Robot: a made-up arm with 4 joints.
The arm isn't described. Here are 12 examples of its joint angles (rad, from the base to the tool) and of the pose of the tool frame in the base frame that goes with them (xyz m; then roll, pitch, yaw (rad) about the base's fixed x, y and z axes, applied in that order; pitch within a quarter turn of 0, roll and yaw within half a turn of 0).
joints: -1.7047 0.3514 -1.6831 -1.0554
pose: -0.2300 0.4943 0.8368 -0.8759 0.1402 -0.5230
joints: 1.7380 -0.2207 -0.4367 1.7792
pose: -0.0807 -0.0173 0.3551 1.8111 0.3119 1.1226
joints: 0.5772 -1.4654 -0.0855 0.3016
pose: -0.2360 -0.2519 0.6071 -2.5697 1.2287 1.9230
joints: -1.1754 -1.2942 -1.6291 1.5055
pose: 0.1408 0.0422 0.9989 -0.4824 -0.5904 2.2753
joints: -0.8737 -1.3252 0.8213 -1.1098
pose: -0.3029 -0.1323 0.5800 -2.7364 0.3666 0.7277
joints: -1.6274 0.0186 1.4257 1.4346
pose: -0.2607 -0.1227 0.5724 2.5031 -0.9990 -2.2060
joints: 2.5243 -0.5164 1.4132 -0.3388
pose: 0.1152 -0.1144 0.7234 -0.8995 -0.6530 -2.8628
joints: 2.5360 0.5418 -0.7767 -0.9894
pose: -0.2593 0.3321 0.3833 2.8774 -1.2766 -3.0764
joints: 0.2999 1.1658 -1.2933 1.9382
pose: -0.1285 0.4674 0.9162 -0.1185 -0.0627 -2.8906
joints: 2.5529 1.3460 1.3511 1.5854
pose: -0.0298 -0.1265 0.5449 1.5274 0.9385 0.9630
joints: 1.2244 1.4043 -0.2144 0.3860
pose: 0.2347 0.3433 0.7747 1.3166 0.0993 2.0965
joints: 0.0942 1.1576 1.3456 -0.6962
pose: -0.0264 -0.1544 0.8482 1.8384 0.4602 0.7540
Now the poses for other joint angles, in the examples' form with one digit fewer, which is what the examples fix.
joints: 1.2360 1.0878 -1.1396 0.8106
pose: 0.080 0.496 0.801 0.927 -0.369 2.728
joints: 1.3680 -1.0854 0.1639 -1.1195
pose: -0.220 -0.235 0.708 -0.986 0.074 2.075
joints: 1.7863 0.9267 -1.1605 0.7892
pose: 0.090 0.490 0.624 1.481 -0.854 2.382
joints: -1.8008 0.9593 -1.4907 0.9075
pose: -0.258 0.513 0.613 -2.365 0.627 0.137
